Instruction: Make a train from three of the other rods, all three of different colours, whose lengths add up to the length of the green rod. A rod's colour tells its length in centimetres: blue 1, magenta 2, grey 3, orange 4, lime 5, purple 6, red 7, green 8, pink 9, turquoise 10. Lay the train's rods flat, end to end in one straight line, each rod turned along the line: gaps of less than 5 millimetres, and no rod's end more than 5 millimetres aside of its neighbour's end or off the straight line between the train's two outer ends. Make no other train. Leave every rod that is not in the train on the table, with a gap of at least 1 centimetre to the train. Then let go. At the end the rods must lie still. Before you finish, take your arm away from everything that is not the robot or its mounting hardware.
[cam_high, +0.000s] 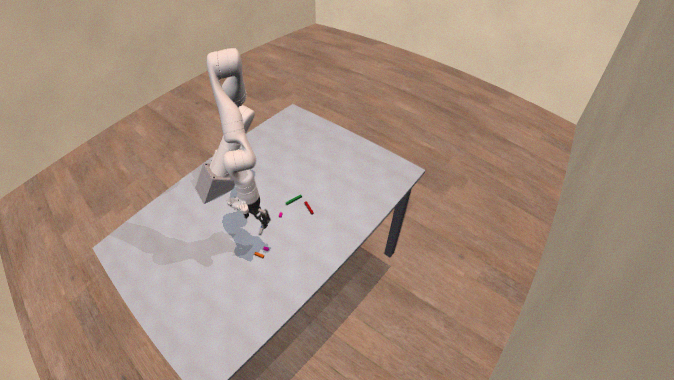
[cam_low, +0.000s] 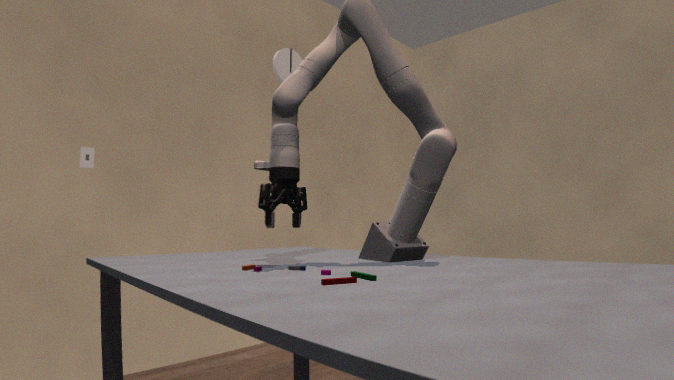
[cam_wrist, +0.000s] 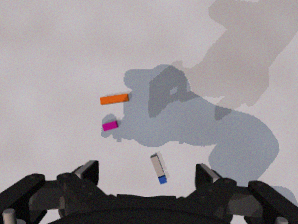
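My gripper is now 5 cm short of the orange rod, 7 cm to the left of it and 10 cm above it. Also, from my hand: grey rod: 1 cm behind, 2 cm to the left, 10 cm below; green rod: 1 cm behind, 23 cm to the left, 10 cm below; blue rod: 2 cm behind, 4 cm to the left, 10 cm below.
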